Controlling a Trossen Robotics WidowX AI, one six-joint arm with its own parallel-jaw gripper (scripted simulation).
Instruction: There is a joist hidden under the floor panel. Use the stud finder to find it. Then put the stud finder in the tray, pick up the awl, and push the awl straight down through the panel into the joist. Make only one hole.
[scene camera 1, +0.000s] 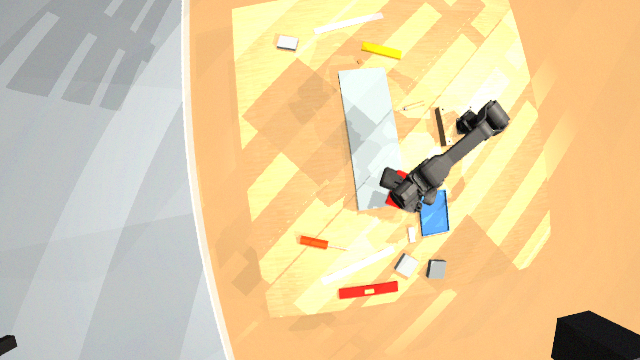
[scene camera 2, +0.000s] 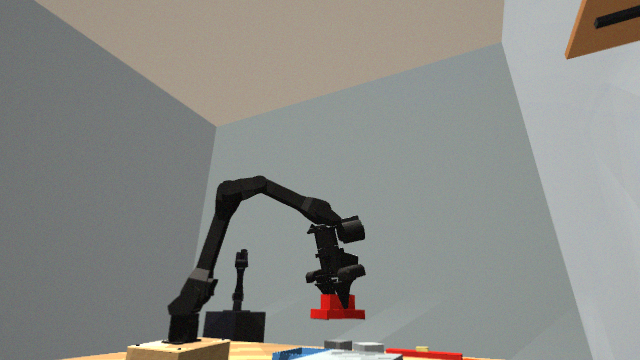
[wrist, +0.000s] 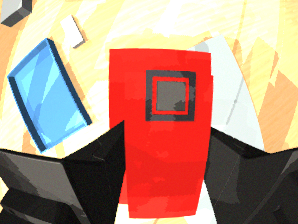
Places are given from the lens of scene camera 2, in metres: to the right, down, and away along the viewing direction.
my gripper (scene camera 2: 340, 308): 0.05, 0.33, 0.80
red stud finder (scene camera 2: 331, 308): 0.03, 0.31, 0.76
